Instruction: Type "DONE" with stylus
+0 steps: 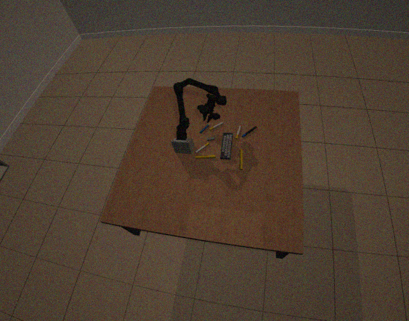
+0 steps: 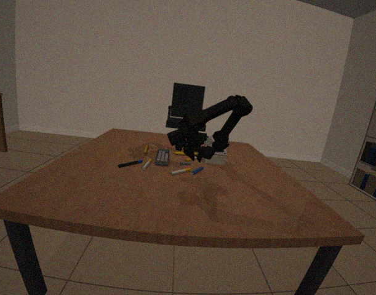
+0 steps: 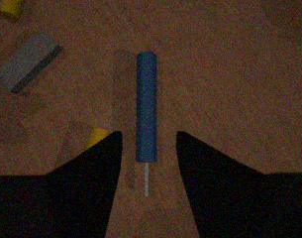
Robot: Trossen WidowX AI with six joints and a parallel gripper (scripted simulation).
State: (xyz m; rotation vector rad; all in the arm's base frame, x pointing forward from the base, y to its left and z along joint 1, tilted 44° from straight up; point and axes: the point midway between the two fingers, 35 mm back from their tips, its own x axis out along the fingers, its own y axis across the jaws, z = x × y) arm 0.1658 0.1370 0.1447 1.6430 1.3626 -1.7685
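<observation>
Now: the blue stylus 6 cm below my gripper tip. Round my gripper tip: thin grey tip 2 cm ahead, 3 cm to the left, 6 cm below.
</observation>
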